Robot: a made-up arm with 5 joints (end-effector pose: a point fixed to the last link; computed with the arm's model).
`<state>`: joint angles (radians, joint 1 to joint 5).
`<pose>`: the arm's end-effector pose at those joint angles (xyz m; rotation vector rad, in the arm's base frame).
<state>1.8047 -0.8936 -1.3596 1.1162 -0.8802</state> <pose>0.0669 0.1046 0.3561 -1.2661 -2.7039 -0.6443</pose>
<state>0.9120 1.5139 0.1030 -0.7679 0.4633</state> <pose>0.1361 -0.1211 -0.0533 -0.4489 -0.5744 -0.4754</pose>
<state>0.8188 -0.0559 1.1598 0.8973 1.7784</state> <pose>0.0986 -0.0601 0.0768 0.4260 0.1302 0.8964</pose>
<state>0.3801 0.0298 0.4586 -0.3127 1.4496</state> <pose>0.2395 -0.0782 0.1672 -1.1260 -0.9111 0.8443</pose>
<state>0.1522 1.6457 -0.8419 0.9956 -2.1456</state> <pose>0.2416 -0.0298 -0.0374 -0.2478 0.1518 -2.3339</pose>
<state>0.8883 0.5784 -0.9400 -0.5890 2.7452</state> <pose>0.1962 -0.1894 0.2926 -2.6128 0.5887 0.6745</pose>
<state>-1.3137 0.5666 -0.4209 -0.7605 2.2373</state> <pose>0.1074 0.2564 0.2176 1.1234 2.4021 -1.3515</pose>
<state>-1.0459 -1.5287 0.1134 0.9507 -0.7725</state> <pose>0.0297 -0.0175 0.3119 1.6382 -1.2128 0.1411</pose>
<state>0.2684 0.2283 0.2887 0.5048 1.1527</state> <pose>0.2425 -0.0544 0.1239 -0.3580 -0.4371 0.8140</pose>
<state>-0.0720 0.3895 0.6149 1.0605 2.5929</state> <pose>0.1743 0.0106 0.0667 0.6283 0.2185 2.5471</pose>
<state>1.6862 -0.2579 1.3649 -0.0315 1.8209</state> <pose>0.0299 -0.1043 0.0798 -0.4892 0.0782 0.0843</pose>
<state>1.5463 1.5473 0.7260 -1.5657 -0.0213</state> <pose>0.0439 -0.0788 -0.0243 -0.6453 -0.7094 -1.5054</pose>
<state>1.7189 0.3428 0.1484 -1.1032 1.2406</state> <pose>0.0073 -0.2323 0.1894 -2.1838 -0.2531 -0.2977</pose>
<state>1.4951 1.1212 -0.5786 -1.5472 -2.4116</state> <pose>0.0618 -0.2617 0.1310 -1.3092 2.4989 0.7537</pose>
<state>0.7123 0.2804 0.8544 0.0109 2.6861</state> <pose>0.1569 -0.0987 0.0627 -0.4948 0.0517 1.8920</pose>
